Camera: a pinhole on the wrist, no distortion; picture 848 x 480 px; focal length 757.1 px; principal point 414.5 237.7 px. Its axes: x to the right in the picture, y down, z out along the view. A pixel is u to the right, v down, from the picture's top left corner.
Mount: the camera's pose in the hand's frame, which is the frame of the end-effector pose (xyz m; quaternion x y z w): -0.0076 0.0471 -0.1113 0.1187 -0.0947 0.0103 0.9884
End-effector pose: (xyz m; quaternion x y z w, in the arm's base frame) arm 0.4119 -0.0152 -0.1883 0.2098 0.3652 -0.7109 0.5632
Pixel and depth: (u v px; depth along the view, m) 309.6 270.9 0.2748
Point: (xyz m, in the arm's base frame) 0.4493 -0.0629 -0.0238
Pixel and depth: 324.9 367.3 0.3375
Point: 0.4898 -0.1088 0.0240
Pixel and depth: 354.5 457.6 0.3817
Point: 0.5356 -0.1549 0.0494
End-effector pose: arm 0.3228 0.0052 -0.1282 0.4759 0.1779 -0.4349 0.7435
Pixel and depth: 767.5 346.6 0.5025
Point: 0.3276 -0.4257 -0.0075
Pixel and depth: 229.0 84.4 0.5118
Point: 0.0080 -0.2025 0.0844
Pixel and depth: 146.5 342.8 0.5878
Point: 0.0678 -0.2121 0.2923
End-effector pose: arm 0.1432 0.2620 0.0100 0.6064 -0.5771 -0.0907 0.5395
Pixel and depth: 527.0 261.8 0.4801
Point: -0.1007 0.0707 -0.1891
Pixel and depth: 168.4 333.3 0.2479
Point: 0.0034 0.3091 -0.0912
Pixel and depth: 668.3 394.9 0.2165
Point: 0.0389 0.1888 0.0031
